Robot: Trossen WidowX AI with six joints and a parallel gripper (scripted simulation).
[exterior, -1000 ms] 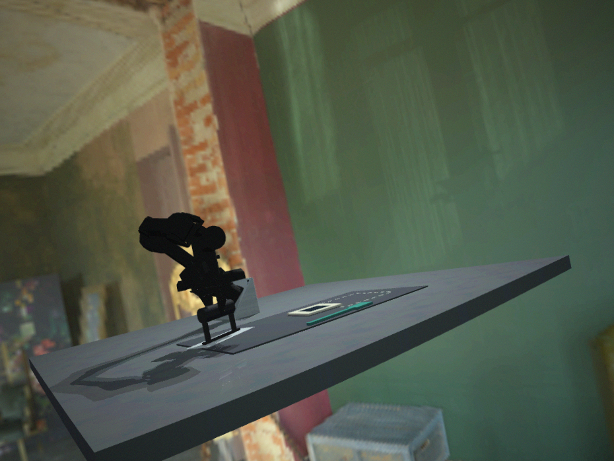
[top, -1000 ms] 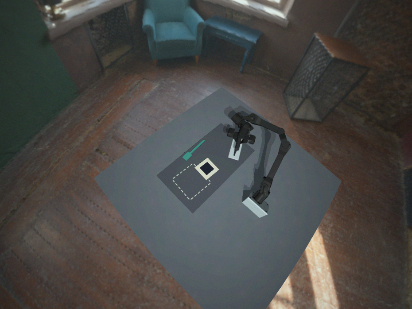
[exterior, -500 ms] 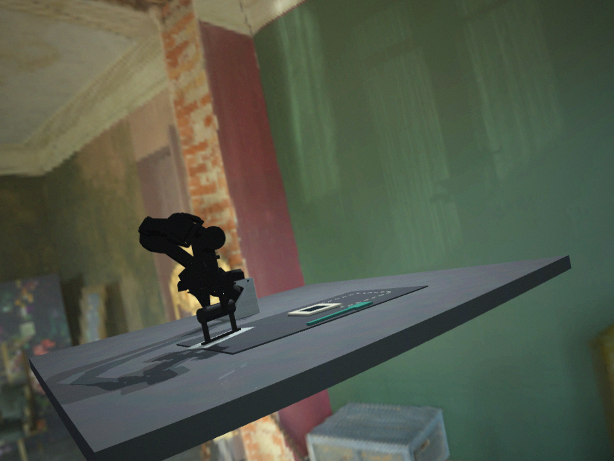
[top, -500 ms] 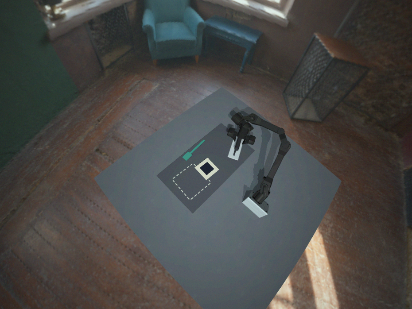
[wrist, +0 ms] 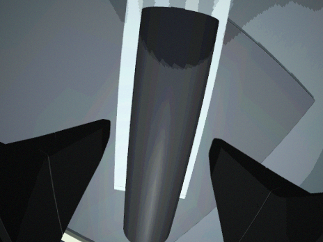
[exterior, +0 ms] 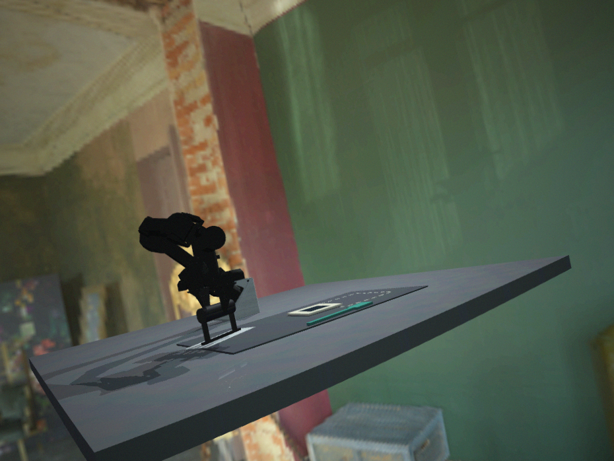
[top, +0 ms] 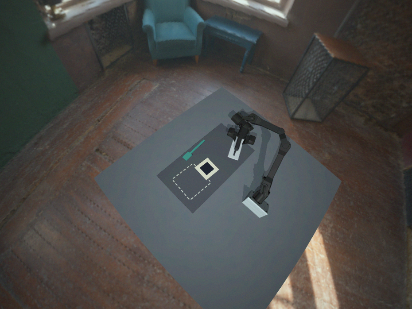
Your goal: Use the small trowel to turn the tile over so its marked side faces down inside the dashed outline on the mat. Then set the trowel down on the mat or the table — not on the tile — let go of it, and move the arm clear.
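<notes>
The dark mat lies 240 mm to the left of my gripper tip, 80 mm below it and 20 mm ahead of it. Round my gripper tip: square tile: 280 mm to the left, 60 mm below, 10 mm behind.
</notes>
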